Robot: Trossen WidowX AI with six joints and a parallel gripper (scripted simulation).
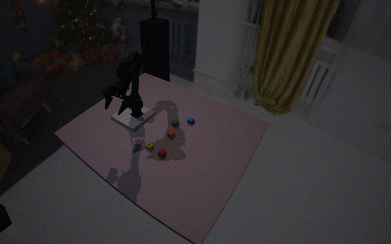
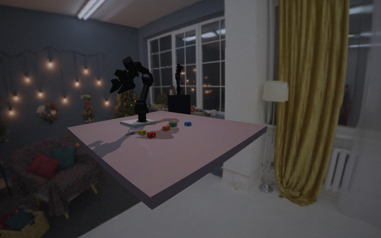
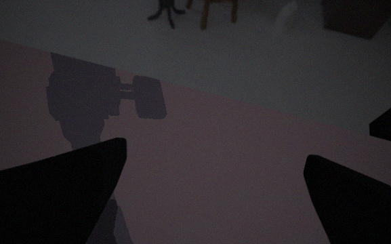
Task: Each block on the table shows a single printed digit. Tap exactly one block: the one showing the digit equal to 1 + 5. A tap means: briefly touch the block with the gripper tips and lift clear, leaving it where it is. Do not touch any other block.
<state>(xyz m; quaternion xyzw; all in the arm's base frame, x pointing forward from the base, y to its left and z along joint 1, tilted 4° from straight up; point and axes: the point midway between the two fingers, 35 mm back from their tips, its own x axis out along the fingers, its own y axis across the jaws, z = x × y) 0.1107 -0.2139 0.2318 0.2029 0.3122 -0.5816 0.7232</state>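
The blue block lies 20 cm ahead of my gripper tip, 40 cm to the left of it and 23 cm below it. Round my gripper tip: red block (23 cm ahead, 10 cm to the left, 23 cm below); orange block (18 cm ahead, 24 cm to the left, 23 cm below); yellow block (15 cm ahead, 9 cm to the left, 23 cm below).
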